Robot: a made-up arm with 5 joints.
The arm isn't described. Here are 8 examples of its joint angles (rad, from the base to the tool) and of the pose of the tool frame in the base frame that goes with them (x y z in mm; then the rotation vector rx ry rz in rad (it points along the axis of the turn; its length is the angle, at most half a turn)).
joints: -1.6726 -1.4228 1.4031 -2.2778 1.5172
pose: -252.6 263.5 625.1 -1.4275 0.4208 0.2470
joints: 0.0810 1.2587 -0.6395 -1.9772 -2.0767
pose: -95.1 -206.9 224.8 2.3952 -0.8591 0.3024
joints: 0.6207 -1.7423 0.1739 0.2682 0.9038
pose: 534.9 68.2 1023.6 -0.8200 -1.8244 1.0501
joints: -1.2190 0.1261 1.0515 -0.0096 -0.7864
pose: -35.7 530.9 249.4 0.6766 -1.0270 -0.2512
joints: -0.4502 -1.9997 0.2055 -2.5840 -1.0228
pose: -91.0 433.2 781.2 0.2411 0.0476 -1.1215
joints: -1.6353 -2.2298 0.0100 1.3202 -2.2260
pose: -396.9 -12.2 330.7 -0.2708 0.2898 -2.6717
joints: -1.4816 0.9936 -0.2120 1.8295 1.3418
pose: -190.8 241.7 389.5 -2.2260 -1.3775 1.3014
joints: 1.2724 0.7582 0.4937 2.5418 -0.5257
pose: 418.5 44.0 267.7 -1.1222 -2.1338 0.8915
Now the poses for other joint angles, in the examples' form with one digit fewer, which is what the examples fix.
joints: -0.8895 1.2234 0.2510 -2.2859 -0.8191
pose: 99 -205 277 1.787 1.660 1.574
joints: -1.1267 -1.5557 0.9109 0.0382 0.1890
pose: -649 298 484 2.273 0.939 0.567
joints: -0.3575 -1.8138 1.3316 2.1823 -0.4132
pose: -22 119 548 -1.540 -0.396 -2.565
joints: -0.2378 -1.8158 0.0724 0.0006 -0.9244
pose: -116 144 963 1.537 1.219 0.745
